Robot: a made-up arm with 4 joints. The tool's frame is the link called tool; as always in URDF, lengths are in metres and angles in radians. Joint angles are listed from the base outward. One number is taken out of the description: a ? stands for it. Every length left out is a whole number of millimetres.
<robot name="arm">
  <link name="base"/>
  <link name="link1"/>
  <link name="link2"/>
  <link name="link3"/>
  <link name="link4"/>
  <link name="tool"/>
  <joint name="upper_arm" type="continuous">
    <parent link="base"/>
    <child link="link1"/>
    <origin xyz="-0.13 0.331 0.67" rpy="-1.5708 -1.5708 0"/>
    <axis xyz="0 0 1"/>
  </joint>
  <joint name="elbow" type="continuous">
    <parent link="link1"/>
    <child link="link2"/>
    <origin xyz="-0.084 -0.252 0" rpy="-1.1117 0.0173 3.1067"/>
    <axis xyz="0 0 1"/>
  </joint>
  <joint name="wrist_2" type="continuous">
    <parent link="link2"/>
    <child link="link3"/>
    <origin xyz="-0.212 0.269 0" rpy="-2.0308 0.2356 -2.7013"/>
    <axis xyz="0 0 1"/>
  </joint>
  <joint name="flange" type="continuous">
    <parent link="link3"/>
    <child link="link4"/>
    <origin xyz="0.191 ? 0" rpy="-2.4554 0.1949 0.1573"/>
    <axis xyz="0 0 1"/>
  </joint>
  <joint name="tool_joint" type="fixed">
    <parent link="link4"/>
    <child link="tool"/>
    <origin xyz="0.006 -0.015 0" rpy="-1.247 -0.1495 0.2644"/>
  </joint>
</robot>
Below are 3 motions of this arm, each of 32 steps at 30 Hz.
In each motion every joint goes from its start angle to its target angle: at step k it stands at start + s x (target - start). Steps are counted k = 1, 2, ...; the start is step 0. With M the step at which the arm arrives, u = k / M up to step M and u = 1 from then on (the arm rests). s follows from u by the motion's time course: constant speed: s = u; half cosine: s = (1 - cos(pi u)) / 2; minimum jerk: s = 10 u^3 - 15 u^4 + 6 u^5.
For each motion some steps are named. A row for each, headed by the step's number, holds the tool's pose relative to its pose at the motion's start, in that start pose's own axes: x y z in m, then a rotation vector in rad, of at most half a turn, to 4 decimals.
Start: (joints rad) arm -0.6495 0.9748 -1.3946 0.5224
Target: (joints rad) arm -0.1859 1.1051 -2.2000 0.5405
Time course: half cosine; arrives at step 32
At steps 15, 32:
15: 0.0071 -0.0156 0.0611 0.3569 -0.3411 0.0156
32: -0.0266 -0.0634 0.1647 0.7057 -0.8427 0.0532

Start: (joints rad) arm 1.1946 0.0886 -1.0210 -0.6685
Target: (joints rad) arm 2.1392 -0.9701 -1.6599 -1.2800
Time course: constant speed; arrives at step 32
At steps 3, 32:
3: -0.0062 -0.0287 0.0053 0.0302 0.0373 -0.0580
32: -0.0023 -0.1661 0.0258 0.0304 0.6237 -0.5948

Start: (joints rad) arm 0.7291 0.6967 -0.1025 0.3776
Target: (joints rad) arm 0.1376 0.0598 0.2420 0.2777
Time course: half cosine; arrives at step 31
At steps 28, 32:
28: -0.3307 -0.0128 0.2670 -0.5723 -0.5824 -0.6907
32: -0.3415 -0.0107 0.2692 -0.5772 -0.5989 -0.7086

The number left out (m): 0.027
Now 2 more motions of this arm.
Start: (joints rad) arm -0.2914 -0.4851 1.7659 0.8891
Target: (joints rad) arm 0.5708 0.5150 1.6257 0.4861
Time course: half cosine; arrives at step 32
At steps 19, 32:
19: 0.0809 0.3872 0.1544 -0.5676 -0.0070 0.7527
32: -0.0224 0.5945 0.1013 -0.8656 0.0644 1.1921

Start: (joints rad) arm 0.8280 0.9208 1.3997 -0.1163
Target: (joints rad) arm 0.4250 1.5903 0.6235 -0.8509
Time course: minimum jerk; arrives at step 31
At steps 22, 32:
22: -0.2130 0.2164 0.1336 -0.2824 -0.1545 0.3257
32: -0.2594 0.2569 0.1341 -0.3822 -0.1671 0.3600

